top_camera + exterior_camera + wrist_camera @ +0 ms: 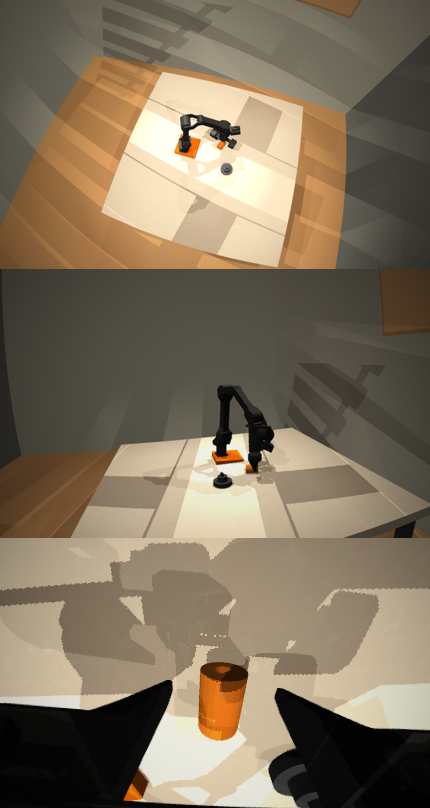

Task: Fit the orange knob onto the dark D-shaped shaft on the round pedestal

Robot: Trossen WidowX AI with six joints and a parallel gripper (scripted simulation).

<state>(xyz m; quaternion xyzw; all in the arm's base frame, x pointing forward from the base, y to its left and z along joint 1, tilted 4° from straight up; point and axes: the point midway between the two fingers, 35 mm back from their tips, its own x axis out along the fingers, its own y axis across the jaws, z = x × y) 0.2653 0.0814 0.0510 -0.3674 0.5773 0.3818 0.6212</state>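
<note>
Now: gripper tip 1 cm past the orange knob, 1 cm to the left of it and 1 cm above it. From my gripper tip the other things lie so: dark round pedestal 5 cm ahead, 19 cm to the right.
</note>
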